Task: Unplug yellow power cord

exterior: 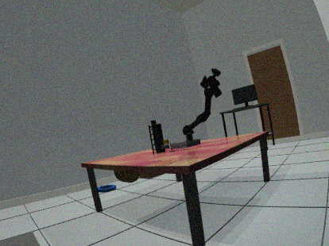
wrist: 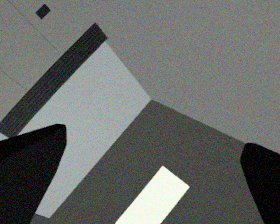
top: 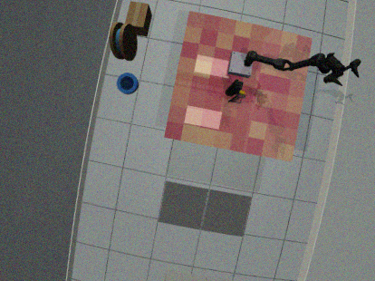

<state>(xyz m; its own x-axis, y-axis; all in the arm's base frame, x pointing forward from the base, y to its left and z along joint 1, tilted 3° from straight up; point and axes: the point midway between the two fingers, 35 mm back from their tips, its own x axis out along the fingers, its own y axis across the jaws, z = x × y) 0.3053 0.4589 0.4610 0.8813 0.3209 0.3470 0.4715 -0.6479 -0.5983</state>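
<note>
The yellow plug lies 10 mm behind my gripper tip, 540 mm to the right of it and 450 mm below it.
</note>
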